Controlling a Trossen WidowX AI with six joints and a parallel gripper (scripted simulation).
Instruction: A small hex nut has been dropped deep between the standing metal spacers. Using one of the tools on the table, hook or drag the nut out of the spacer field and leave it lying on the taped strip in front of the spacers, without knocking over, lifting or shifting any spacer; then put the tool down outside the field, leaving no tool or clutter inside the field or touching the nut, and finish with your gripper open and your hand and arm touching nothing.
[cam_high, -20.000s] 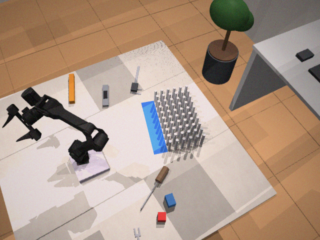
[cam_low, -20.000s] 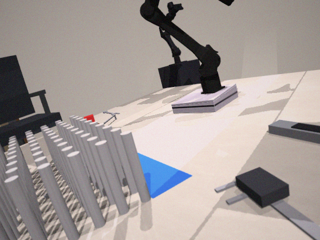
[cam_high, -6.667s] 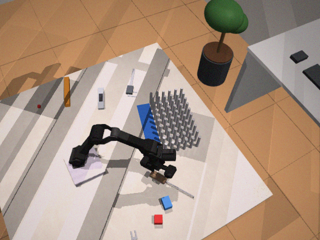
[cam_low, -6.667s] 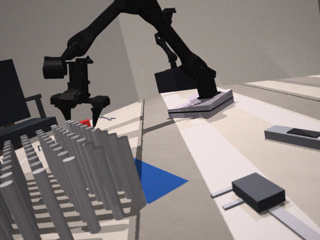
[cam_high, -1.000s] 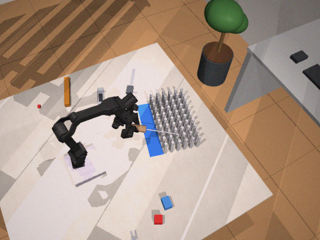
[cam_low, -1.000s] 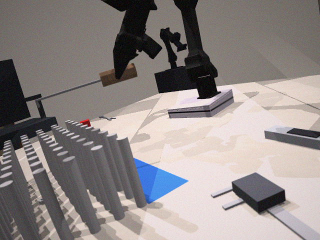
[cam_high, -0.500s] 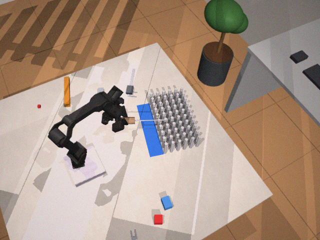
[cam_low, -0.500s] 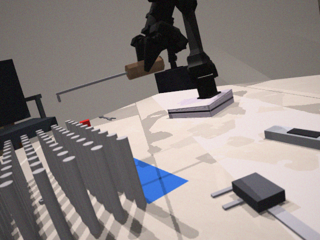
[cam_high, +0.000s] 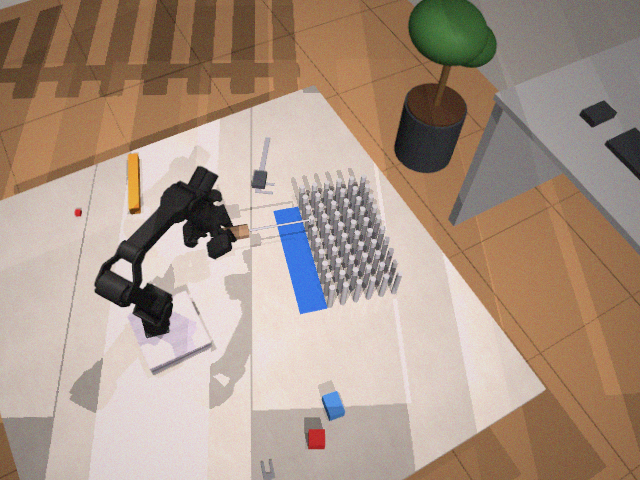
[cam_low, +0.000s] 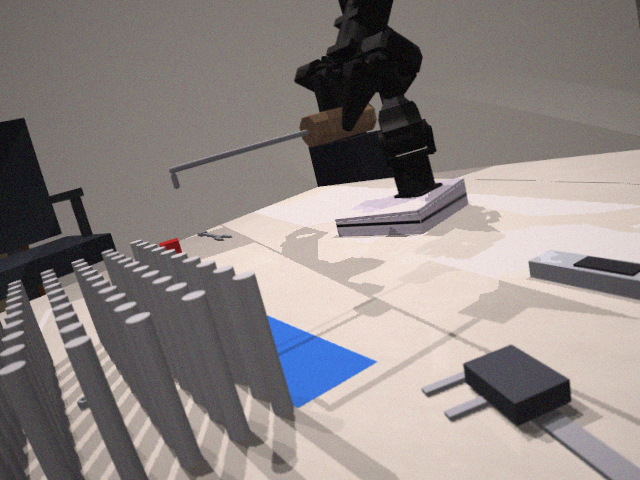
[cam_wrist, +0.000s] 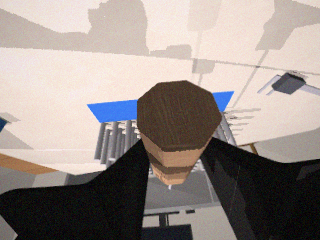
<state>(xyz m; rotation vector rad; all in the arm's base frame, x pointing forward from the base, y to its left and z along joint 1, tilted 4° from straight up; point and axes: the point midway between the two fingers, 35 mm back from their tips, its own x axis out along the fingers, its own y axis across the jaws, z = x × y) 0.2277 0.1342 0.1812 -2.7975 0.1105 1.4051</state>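
Now: the blue taped strip 180 mm below my gripper tip, 180 mm ahead of it and 10 mm to the right of it. The rest, counted from my gripper tip: grey block 280 mm to the left, 170 mm below, 50 mm behind; then hex nut 360 mm ahead, 180 mm below, 20 mm to the right; then tool with wooden handle 100 mm ahead, 10 mm to the right.
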